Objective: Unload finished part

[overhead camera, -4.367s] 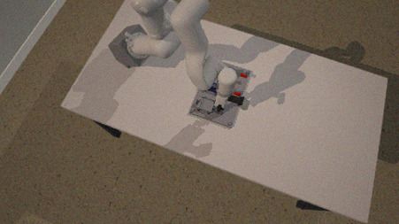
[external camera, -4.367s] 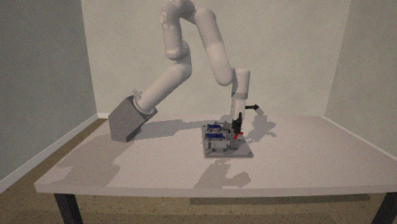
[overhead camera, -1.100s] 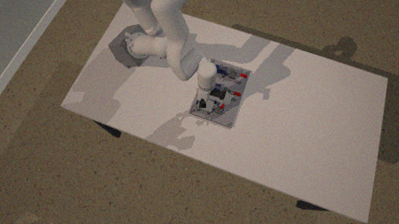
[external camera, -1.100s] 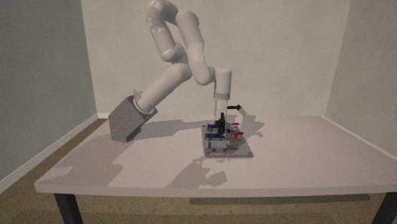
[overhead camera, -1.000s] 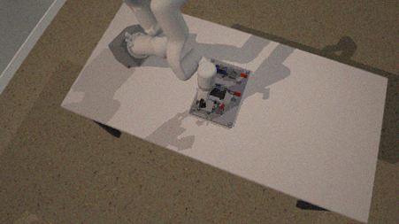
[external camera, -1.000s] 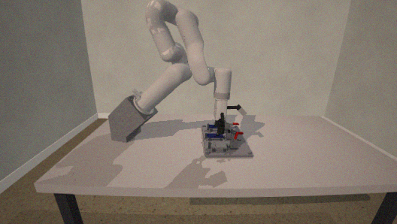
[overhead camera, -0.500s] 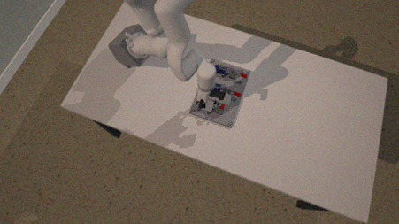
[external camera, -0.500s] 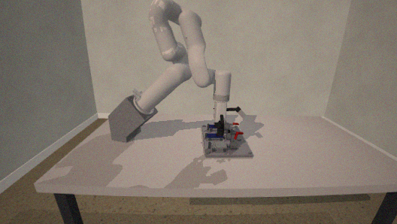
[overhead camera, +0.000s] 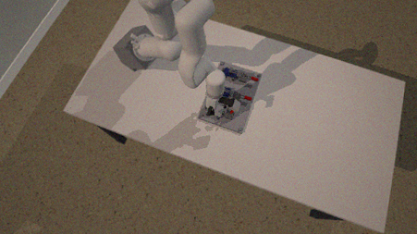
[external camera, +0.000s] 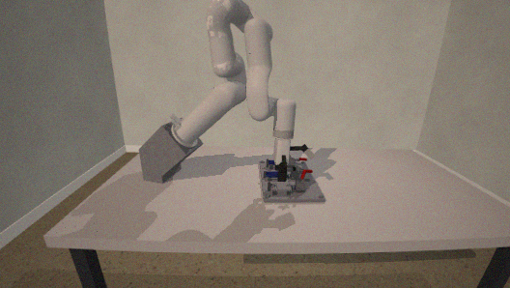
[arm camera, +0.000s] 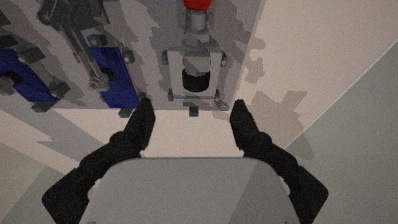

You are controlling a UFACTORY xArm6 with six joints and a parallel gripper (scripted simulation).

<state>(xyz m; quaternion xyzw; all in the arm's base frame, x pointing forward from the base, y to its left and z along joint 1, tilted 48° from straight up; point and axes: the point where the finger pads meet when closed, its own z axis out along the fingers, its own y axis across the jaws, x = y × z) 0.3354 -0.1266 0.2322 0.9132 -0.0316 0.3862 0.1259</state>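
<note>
Now: hand 6 cm above the grey finished part and 1 cm past it. Also, from my hand: grey fixture plate (9 cm to the left, 8 cm below, 7 cm ahead).
</note>
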